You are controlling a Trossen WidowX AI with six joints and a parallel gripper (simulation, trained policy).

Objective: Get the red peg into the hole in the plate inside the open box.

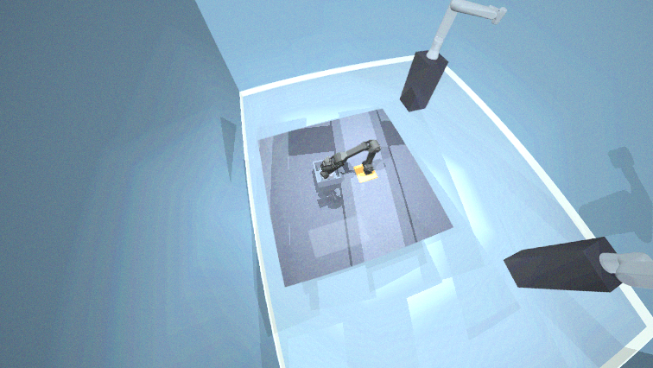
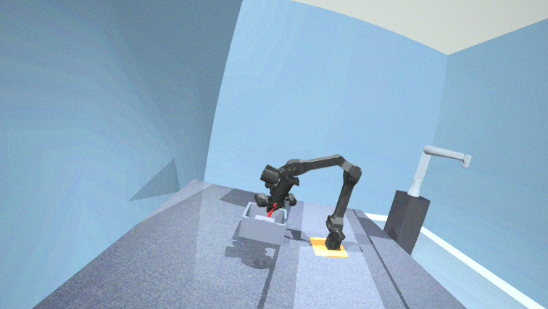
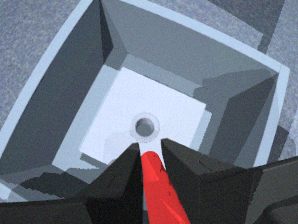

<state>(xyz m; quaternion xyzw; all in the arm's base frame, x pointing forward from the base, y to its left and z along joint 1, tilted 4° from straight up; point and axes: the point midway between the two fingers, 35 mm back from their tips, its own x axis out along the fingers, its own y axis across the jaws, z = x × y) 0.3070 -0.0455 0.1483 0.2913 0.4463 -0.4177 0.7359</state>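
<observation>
My gripper tip is now 10 mm past the red peg, 20 mm to the right of it and 20 mm below it. From my gripper tip the other things lie so: grey box: 10 mm ahead, 20 mm to the right, 90 mm below; plate: 10 mm ahead, 20 mm to the right, 70 mm below.
</observation>
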